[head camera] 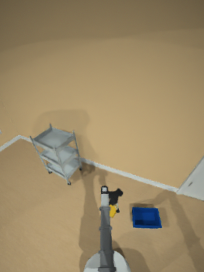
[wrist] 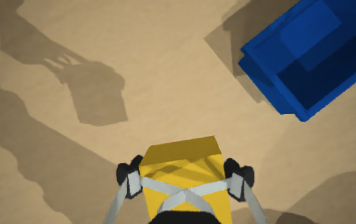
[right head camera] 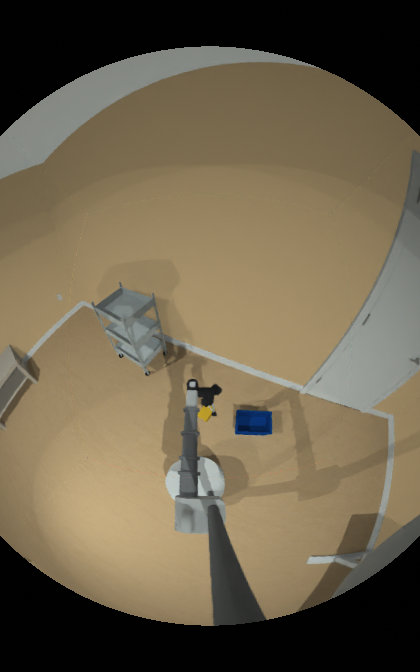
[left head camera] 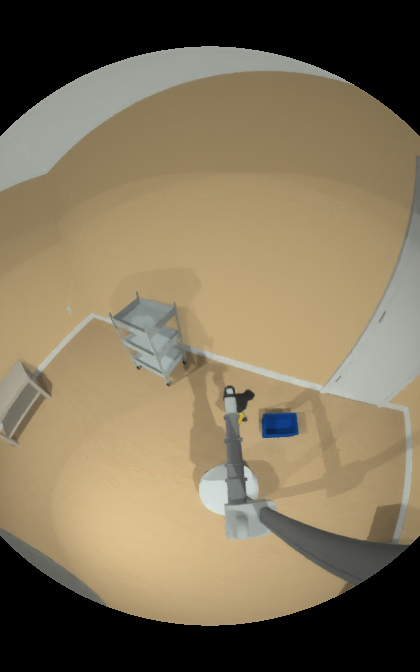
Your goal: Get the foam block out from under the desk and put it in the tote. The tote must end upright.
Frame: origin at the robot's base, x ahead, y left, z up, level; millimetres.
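Seen in the pictures: gripper, fingertip midpoint: [head camera: 113, 207] [wrist: 185, 170].
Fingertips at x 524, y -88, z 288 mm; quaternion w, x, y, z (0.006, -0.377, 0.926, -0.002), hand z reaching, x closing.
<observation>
Offsets run from my fingertips to a thing's top centre. "spot": to the spot under its first point.
The yellow foam block {dx -23, dy +16, dz +55 mm} [wrist: 182, 167] [head camera: 113, 211] [left head camera: 241, 417] [right head camera: 205, 413] is between the two fingertips of my gripper [wrist: 185, 170] in the wrist view, with a dark pad against each side. My gripper is shut on it and holds it above the floor, to the left of the tote in the head views. The arm hides part of the block in the left head view. The blue tote {dx -51, dy -371, dz -196 mm} [head camera: 146, 218] [left head camera: 280, 425] [right head camera: 253, 422] [wrist: 280, 85] stands upright on the floor, its open top facing up. In the wrist view it is at the upper right, apart from the block.
A grey three-shelf cart {spot: dx +660, dy +683, dz +81 mm} [head camera: 61, 156] [left head camera: 154, 345] [right head camera: 131, 332] stands near the wall, left of and beyond the tote. A pale bench [left head camera: 20, 382] [right head camera: 10, 365] is at the far left. A door [left head camera: 387, 330] [right head camera: 372, 325] is at the right. White desk feet [right head camera: 332, 558] show at the lower right.
</observation>
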